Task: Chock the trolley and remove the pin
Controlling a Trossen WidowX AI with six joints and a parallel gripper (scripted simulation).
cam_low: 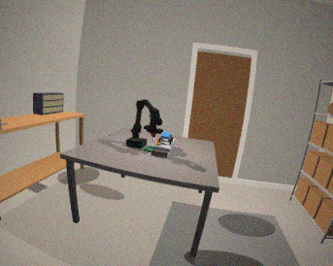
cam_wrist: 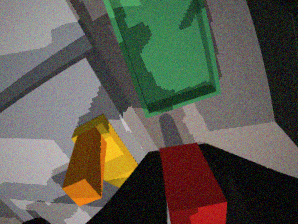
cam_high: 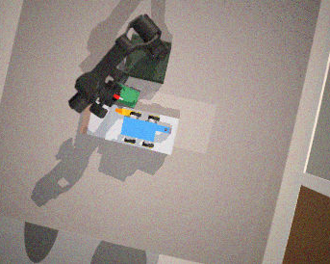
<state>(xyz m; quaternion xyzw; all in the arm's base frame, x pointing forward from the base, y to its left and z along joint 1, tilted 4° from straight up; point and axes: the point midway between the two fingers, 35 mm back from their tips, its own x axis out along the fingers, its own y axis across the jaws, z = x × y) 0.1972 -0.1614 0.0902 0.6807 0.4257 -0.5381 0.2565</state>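
My gripper tip is now right at the red-headed stop pin. Round my gripper tip: blue trolley: 12 cm ahead, 9 cm to the left, 2 cm below; then yellow chock: 6 cm ahead, 2 cm to the left, 5 cm below; then green tray: 2 cm behind, 14 cm below.
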